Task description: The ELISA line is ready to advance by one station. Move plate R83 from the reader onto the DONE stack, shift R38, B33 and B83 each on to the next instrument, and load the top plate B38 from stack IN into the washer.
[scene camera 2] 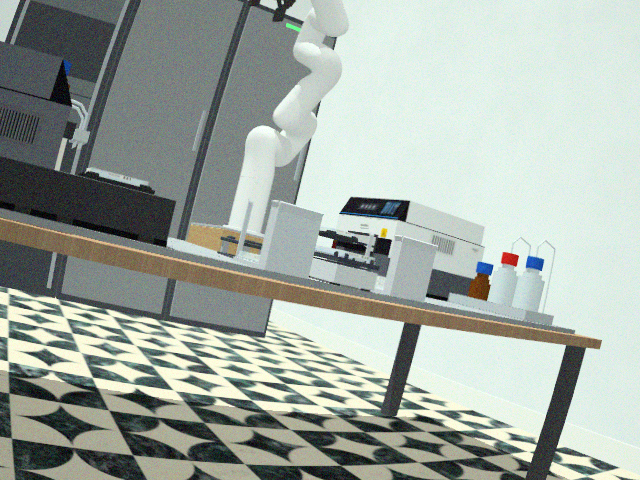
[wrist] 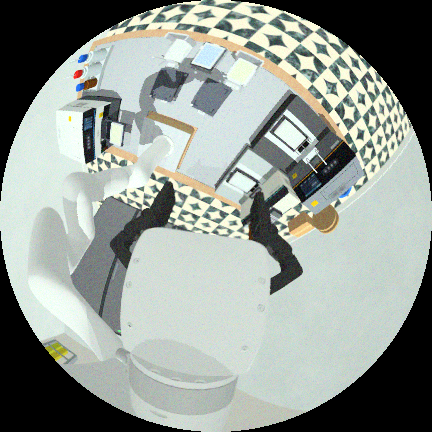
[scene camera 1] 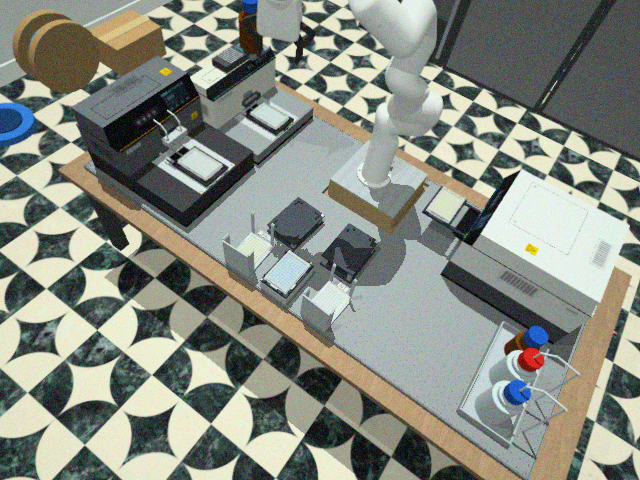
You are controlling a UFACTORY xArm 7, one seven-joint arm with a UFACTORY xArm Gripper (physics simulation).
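Seen in the pictures: gripper, fingertip midpoint: [scene camera 2: 265, 13] [wrist: 212, 194] [scene camera 1: 278, 57]; arm's base, link origin: [wrist: 163, 145] [scene camera 1: 373, 175].
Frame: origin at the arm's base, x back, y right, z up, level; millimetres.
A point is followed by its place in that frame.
Observation:
My gripper [wrist: 212, 194] @(x -322, y 189, z 526 mm) is open and empty, high above the bench's back left; its dark fingers also show at the top of both scene views. Clear plates sit on the black instrument [scene camera 1: 200, 162] @(x -438, y 428, z 49 mm) [wrist: 289, 132] @(x -443, y 418, z 47 mm) and the low light-grey instrument [scene camera 1: 268, 116] @(x -78, y 466, z 15 mm) [wrist: 242, 179] @(x -87, y 455, z 19 mm). A pale yellow plate [scene camera 1: 445, 204] @(x 13, y -279, z 75 mm) [wrist: 116, 134] @(x 18, y -267, z 73 mm) lies on the extended tray of the white instrument. A cream plate [scene camera 1: 254, 249] @(x -510, y 93, z -46 mm) [wrist: 242, 70] @(x -532, y 97, z -46 mm) and a white plate [scene camera 1: 329, 300] @(x -483, y -210, z -27 mm) [wrist: 177, 49] @(x -491, y -206, z -28 mm) are in walled holders, with a blue plate [scene camera 1: 287, 272] @(x -516, y -61, z 1 mm) [wrist: 209, 55] @(x -512, y -48, z 5 mm) between them. Plate labels are too small to read.
Two dark square blocks [scene camera 1: 295, 222] @(x -348, y 63, z -21 mm) [scene camera 1: 350, 251] @(x -314, y -149, z -2 mm) lie behind the holders. The white instrument [scene camera 1: 547, 222] @(x 57, y -557, z 209 mm) [scene camera 2: 439, 227] @(x -111, y -572, z 158 mm) and a tray of capped bottles [scene camera 1: 509, 387] @(x -412, y -723, z 123 mm) stand right. An amber bottle [scene camera 1: 248, 32] stands at the back left, near the gripper in scene camera 1's view.

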